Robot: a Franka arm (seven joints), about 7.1 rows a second.
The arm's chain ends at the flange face. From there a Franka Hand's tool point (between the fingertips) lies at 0.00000 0.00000 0.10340 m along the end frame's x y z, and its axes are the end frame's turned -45 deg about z.
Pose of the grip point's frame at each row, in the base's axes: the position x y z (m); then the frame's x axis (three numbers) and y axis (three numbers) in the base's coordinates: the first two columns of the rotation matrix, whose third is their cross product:
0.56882, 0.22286, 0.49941, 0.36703, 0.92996, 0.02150, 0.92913, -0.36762, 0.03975
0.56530, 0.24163, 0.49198, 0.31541, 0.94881, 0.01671, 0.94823, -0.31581, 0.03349
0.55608, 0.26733, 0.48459, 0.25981, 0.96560, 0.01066, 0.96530, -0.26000, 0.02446
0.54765, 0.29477, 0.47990, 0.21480, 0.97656, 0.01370, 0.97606, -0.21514, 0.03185
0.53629, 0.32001, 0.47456, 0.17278, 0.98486, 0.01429, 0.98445, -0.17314, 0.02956
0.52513, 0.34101, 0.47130, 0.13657, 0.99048, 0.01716, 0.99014, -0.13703, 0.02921
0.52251, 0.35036, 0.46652, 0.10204, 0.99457, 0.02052, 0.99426, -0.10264, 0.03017
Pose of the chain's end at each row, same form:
0.56418, 0.22230, 0.60270, 0.91652, 0.39763, 0.04331, 0.39746, -0.91753, 0.01290
0.56147, 0.24108, 0.59531, 0.89353, 0.44760, 0.03550, 0.44747, -0.89422, 0.01187
0.55335, 0.26692, 0.58795, 0.86628, 0.49893, 0.02483, 0.49886, -0.86663, 0.00976
0.54413, 0.29409, 0.58324, 0.84207, 0.53841, 0.03221, 0.53829, -0.84266, 0.01283
0.53302, 0.31908, 0.57790, 0.81829, 0.57397, 0.03101, 0.57394, -0.81883, 0.01080
0.52190, 0.33967, 0.57464, 0.79670, 0.60348, 0.03279, 0.60357, -0.79727, 0.00852
0.51919, 0.34857, 0.56985, 0.77520, 0.63069, 0.03584, 0.63089, -0.77584, 0.00682

